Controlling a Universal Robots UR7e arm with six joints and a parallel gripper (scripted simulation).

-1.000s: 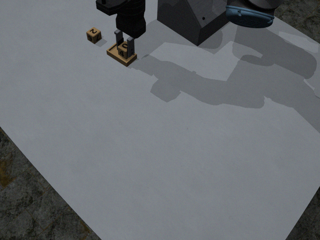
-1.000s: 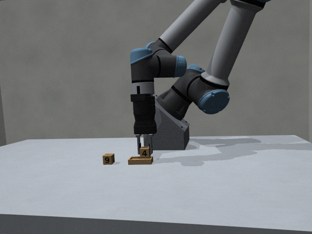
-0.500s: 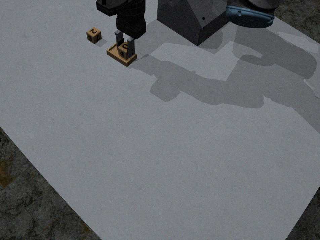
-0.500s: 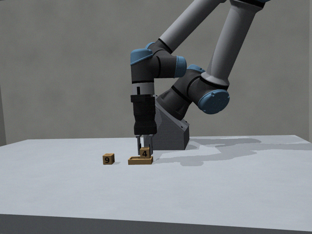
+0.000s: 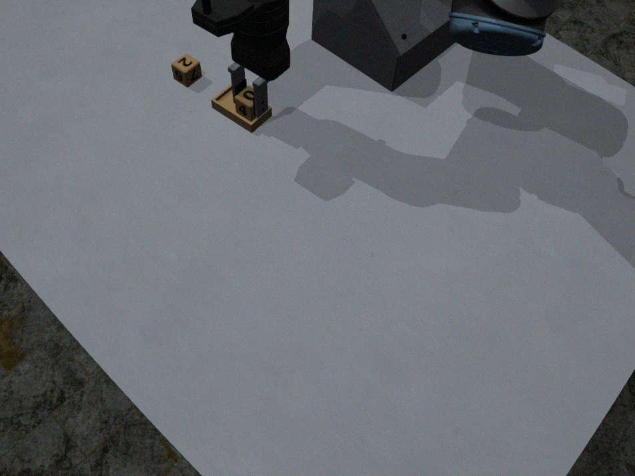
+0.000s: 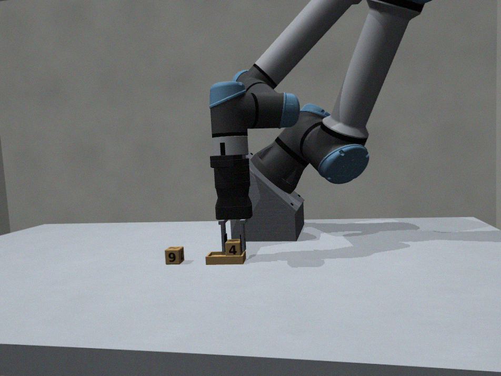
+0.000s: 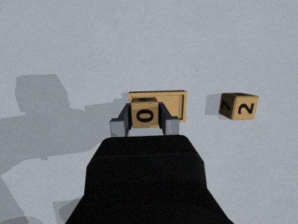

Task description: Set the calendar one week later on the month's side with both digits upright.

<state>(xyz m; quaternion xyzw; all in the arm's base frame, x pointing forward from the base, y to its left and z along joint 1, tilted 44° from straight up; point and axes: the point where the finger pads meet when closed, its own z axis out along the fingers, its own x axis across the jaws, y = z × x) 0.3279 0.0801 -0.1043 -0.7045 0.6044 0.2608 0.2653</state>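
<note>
Right now the wooden tray is 20 mm to the right of my hand and 30 mm below it.
</note>
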